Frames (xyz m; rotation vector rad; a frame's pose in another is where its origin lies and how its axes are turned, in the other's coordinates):
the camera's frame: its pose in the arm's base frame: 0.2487 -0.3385 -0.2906 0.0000 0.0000 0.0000
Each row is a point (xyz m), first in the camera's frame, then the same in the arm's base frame.
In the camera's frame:
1: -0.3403 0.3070 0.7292
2: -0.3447 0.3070 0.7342
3: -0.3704 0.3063 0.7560
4: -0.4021 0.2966 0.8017
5: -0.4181 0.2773 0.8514
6: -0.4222 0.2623 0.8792
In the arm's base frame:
1: -0.0916 -0.0315 0.4386
2: -0.0960 -0.0315 0.4436
3: -0.1217 -0.0322 0.4654
4: -0.1534 -0.0419 0.5111
5: -0.1694 -0.0612 0.5608
6: -0.1735 -0.0762 0.5886

